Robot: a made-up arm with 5 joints. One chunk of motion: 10 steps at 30 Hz.
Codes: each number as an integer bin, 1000 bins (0 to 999) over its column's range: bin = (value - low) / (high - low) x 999, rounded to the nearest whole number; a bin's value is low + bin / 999 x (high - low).
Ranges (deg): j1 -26..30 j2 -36..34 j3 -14..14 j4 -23..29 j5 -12..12
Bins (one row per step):
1: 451 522 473 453 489
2: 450 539 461 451 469
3: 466 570 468 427 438
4: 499 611 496 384 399
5: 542 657 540 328 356
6: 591 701 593 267 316
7: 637 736 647 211 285
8: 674 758 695 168 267
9: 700 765 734 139 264
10: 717 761 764 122 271
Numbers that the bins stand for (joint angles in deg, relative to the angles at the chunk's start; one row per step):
1: -0.72 0.58 -0.74 0.58 -0.25
2: -0.77 1.77 -1.08 0.48 -0.73
3: 0.12 3.94 -0.88 -0.77 -1.48
4: 1.97 6.81 -0.10 -3.01 -2.41
5: 4.38 10.04 1.14 -5.93 -3.45
6: 7.13 13.12 2.62 -9.10 -4.41
7: 9.71 15.57 4.13 -12.02 -5.15
8: 11.78 17.11 5.48 -14.26 -5.59
9: 13.24 17.60 6.57 -15.76 -5.66
10: 14.19 17.32 7.41 -16.65 -5.49

